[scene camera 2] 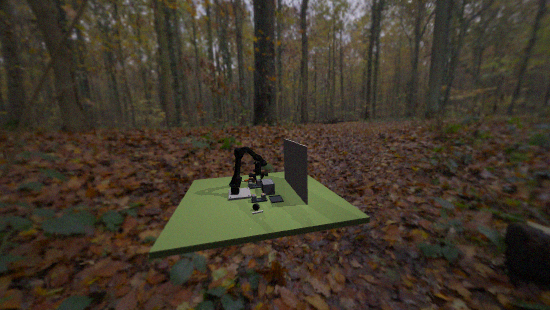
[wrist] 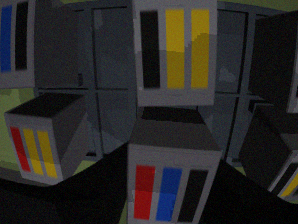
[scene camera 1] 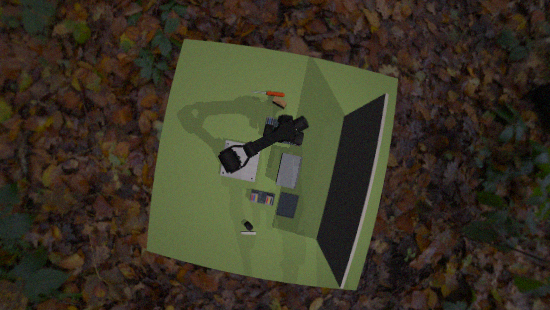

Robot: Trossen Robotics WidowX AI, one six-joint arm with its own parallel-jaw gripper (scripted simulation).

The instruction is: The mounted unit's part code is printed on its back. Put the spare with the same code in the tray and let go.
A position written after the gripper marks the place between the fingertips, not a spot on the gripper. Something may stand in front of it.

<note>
The gripper (wrist: 166, 150) holds a spare. Also in view: a tall dark panel (scene camera 1: 358, 149) and a grey boxy unit (scene camera 1: 288, 173).
The tall dark panel shows as well in scene camera 2 (scene camera 2: 295, 155).
</note>
